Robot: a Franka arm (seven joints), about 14 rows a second.
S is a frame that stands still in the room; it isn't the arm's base.
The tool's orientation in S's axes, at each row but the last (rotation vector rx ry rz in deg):
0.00 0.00 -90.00
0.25 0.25 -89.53
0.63 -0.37 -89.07
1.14 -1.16 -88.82
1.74 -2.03 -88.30
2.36 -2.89 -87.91
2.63 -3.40 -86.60
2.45 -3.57 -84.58
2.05 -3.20 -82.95
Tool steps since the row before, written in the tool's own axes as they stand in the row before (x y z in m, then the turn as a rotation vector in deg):
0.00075 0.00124 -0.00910 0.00 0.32 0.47
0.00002 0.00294 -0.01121 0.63 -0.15 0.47
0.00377 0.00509 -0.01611 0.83 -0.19 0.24
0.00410 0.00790 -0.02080 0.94 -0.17 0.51
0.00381 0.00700 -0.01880 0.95 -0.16 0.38
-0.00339 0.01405 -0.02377 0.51 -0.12 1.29
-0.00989 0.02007 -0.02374 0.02 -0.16 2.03
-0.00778 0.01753 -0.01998 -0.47 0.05 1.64
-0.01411 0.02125 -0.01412 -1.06 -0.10 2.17
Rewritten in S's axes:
0.00124 -0.00075 -0.00910 0.32 0.00 0.47
0.00294 0.00007 -0.01121 -0.14 -0.63 0.47
0.00533 -0.00364 -0.01606 -0.18 -0.83 0.24
0.00851 -0.00394 -0.02059 -0.16 -0.94 0.51
0.00789 -0.00365 -0.01847 -0.15 -0.95 0.38
0.01529 0.00378 -0.02293 -0.18 -0.51 1.28
0.02102 0.01090 -0.02244 -0.30 -0.02 2.01
0.01805 0.00921 -0.01888 -0.11 0.49 1.63
0.02018 0.01648 -0.01309 -0.36 1.06 2.14

